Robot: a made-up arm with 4 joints.
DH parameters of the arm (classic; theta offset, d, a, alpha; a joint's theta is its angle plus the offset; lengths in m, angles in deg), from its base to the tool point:
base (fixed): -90 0.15 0 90
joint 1: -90 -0.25 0.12 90
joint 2: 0 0.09 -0.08 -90
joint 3: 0 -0.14 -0.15 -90
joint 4: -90 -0.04 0.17 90
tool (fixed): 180 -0.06 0 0
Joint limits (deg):
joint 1: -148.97..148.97
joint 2: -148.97..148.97
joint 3: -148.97..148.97
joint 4: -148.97..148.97
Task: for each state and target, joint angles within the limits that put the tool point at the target. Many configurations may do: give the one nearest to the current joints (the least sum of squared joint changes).
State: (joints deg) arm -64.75 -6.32 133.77 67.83
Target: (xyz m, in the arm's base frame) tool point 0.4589 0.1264 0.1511
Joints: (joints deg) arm -67.61 16.18 129.05 89.88
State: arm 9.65 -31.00 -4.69 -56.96
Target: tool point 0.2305 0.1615 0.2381
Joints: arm 25.97 3.71 -7.18 -30.49
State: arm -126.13 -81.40 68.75 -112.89
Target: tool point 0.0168 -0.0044 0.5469
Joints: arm -98.04 -102.55 59.46 -102.39
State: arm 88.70 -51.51 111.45 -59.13
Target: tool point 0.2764 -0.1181 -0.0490
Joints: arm 71.73 -66.64 137.23 -14.49
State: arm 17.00 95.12 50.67 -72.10
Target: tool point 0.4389 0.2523 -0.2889
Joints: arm 15.22 116.72 47.06 -105.30
